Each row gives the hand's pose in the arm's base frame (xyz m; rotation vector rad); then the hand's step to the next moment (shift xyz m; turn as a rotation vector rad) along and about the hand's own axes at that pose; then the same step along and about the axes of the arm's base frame.
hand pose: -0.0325 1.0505 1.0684 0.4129 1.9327 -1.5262
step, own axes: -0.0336 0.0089 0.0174 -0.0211 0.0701 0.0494
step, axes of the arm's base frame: 0.0355 -0.0095 0.0128 0.0717 -0.0245 -0.0453
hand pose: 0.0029 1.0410 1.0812 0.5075 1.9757 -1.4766
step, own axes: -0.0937 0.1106 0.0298 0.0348 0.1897 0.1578
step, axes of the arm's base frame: 0.1460 0.0104 -0.0218 0.1321 -0.0945 -0.1890
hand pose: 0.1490 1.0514 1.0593 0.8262 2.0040 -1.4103
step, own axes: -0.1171 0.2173 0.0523 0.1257 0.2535 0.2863
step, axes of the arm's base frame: 0.2439 -0.0129 -0.0633 0.1307 -0.1844 -0.3331
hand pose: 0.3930 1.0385 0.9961 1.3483 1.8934 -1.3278
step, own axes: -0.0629 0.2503 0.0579 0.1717 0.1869 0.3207
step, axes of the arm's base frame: 0.2415 -0.0666 -0.0849 0.0466 -0.1978 -0.3549
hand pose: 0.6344 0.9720 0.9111 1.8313 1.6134 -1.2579
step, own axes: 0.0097 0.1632 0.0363 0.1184 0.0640 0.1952
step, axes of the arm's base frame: 0.1380 -0.0648 -0.0692 -0.0189 -0.0995 -0.2144
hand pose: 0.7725 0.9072 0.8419 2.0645 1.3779 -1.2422
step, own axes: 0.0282 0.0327 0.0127 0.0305 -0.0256 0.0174
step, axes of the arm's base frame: 0.0265 -0.0082 -0.0354 -0.0263 0.0165 -0.0304
